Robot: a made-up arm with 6 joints. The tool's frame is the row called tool. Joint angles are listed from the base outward.
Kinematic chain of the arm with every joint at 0, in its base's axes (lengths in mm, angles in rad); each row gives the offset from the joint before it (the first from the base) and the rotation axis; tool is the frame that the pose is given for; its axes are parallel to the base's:
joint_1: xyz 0 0 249.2 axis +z
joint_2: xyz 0 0 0 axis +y
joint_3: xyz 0 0 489.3 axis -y
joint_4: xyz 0 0 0 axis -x
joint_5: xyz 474.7 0 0 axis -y
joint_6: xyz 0 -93.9 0 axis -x
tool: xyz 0 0 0
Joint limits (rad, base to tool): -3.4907..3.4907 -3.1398..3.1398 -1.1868..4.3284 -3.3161..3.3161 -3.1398..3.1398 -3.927..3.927
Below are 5 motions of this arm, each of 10 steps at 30 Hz.
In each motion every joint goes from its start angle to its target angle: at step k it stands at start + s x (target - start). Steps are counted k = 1, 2, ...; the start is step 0. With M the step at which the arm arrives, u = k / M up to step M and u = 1 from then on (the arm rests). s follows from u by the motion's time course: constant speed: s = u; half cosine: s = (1 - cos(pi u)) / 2; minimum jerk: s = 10 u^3 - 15 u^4 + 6 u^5.
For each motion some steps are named. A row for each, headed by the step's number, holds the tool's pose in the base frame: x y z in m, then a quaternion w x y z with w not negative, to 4 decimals.
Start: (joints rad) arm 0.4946 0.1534 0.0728 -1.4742 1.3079 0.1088
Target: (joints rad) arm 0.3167 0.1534 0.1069 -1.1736 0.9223 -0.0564
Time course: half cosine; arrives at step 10
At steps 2, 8, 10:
2: 0.4857 0.2382 0.6032 0.7276 0.5686 -0.2752 -0.2676
8: 0.5256 0.1464 0.6217 0.7647 0.5641 -0.2778 -0.1409
10: 0.5291 0.1352 0.6242 0.7698 0.5615 -0.2751 -0.1280

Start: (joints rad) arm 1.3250 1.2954 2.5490 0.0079 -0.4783 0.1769
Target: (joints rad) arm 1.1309 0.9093 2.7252 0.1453 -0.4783 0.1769
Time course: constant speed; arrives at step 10
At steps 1, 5, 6, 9, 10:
1: 0.2442 0.5408 0.8595 0.7501 0.1743 -0.3722 0.5181
5: 0.2383 0.3891 0.9448 0.7454 0.2084 -0.4634 0.4315
6: 0.2326 0.3500 0.9612 0.7421 0.2160 -0.4852 0.4088
9: 0.2059 0.2324 0.9986 0.7272 0.2371 -0.5481 0.3384
10: 0.1938 0.1936 1.0070 0.7205 0.2435 -0.5681 0.3144

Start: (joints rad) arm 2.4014 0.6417 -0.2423 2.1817 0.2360 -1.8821
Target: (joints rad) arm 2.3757 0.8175 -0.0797 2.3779 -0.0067 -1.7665
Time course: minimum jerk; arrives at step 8
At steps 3, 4, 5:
3: -0.5297 0.4118 0.3050 0.1768 -0.4744 0.0356 0.8616
4: -0.5380 0.4205 0.2897 0.1856 -0.4786 -0.0060 0.8582
5: -0.5457 0.4290 0.2738 0.1937 -0.4817 -0.0477 0.8533

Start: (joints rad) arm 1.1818 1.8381 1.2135 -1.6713 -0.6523 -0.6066
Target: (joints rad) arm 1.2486 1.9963 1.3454 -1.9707 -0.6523 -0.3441
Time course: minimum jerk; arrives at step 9
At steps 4, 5, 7, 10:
4: 0.2613 0.7465 -0.2648 0.2885 0.5168 0.8006 0.0937
5: 0.2434 0.7459 -0.2804 0.2812 0.5224 0.7982 0.1044
7: 0.2159 0.7436 -0.3038 0.2709 0.5319 0.7933 0.1200
10: 0.2094 0.7428 -0.3092 0.2686 0.5342 0.7919 0.1235

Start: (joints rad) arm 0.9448 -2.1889 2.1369 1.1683 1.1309 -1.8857
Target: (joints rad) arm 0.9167 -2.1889 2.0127 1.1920 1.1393 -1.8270
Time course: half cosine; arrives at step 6
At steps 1, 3, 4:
1: -0.2650 -0.4275 -0.5058 0.3851 0.2494 0.8512 0.2550
3: -0.2857 -0.4436 -0.4997 0.3777 0.2437 0.8592 0.2443
4: -0.2978 -0.4526 -0.4956 0.3731 0.2406 0.8638 0.2382

